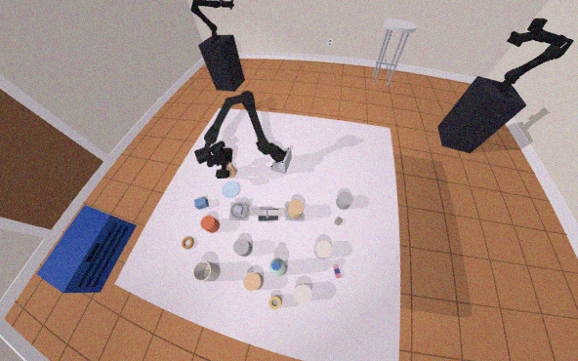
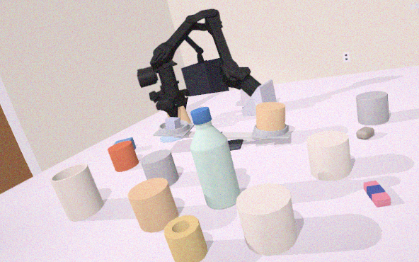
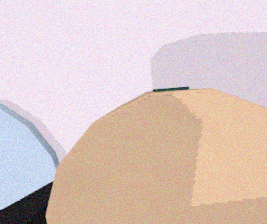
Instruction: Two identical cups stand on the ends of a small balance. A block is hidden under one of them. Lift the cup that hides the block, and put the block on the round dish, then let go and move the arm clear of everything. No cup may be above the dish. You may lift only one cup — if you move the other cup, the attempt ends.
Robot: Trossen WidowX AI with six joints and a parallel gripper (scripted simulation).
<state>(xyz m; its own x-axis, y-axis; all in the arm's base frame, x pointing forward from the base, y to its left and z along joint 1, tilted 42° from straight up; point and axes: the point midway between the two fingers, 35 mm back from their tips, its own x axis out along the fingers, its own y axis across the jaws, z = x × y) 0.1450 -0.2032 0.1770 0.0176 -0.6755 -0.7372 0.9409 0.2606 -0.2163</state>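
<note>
Right now the tan cup is 10 mm ahead of my gripper tip, 20 mm to the right of it and 10 mm above it. Round my gripper tip: pale blue round dish 100 mm ahead, 50 mm to the left, 20 mm below; then grey block 210 mm ahead, 190 mm to the left, 60 mm above; then blue block 230 mm ahead, 60 mm to the right, 10 mm below.
</note>
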